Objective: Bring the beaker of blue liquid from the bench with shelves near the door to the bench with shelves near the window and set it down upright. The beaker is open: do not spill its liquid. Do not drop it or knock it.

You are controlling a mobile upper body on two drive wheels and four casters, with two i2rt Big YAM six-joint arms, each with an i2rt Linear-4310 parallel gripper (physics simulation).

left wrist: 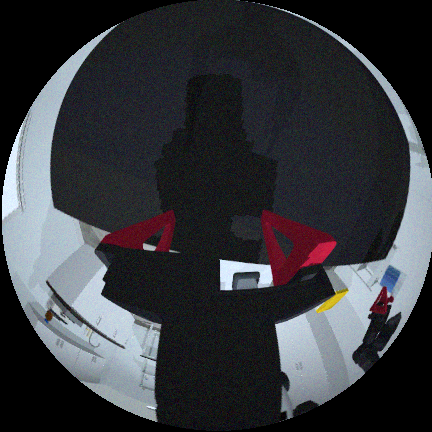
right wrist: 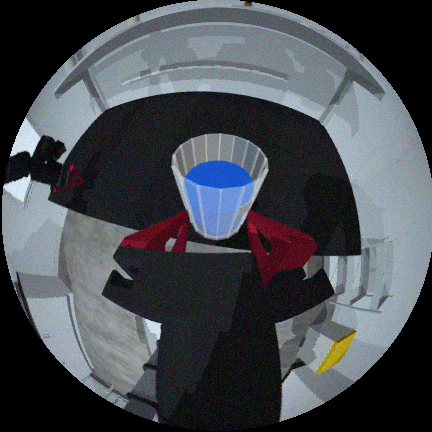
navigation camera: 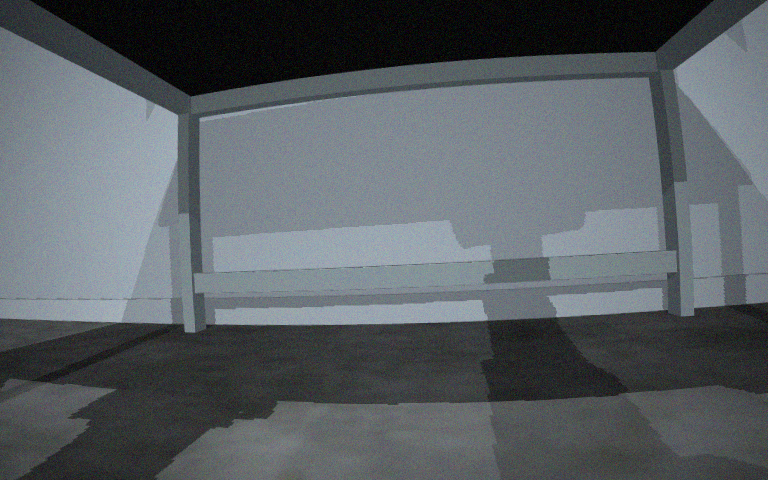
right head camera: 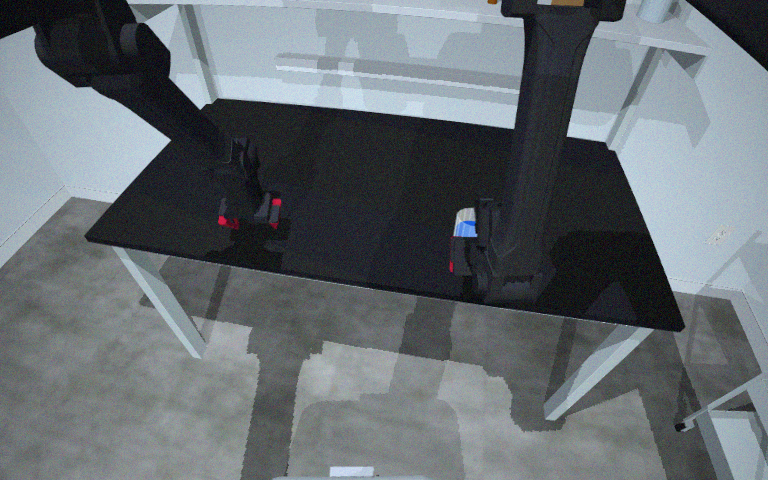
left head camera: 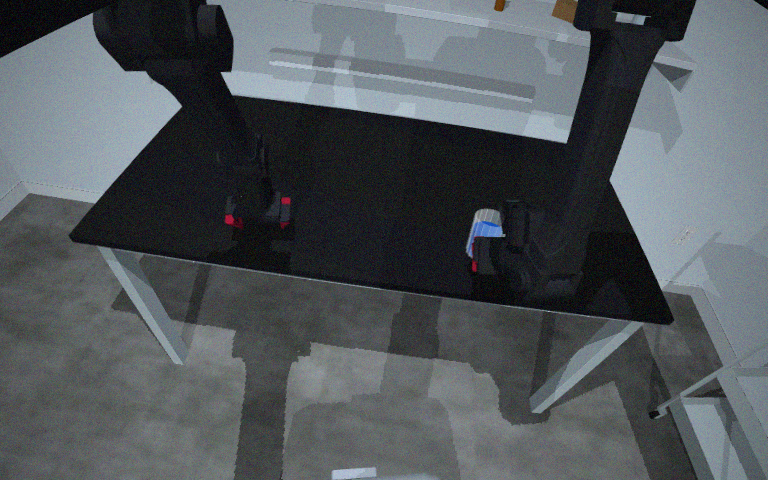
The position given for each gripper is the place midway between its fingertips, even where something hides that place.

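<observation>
Left gripper [left head camera: 262, 226]: visible also in the right head camera view [right head camera: 257, 226] and in the left wrist view [left wrist: 217, 214]. Right gripper [left head camera: 487, 246]: visible also in the right wrist view [right wrist: 217, 214]. A beaker of blue liquid [left head camera: 487, 222] appears in the right wrist view too [right wrist: 218, 175]; in the navigation camera view it is out of frame. Counter with sink [left wrist: 77, 282]: visible.
</observation>
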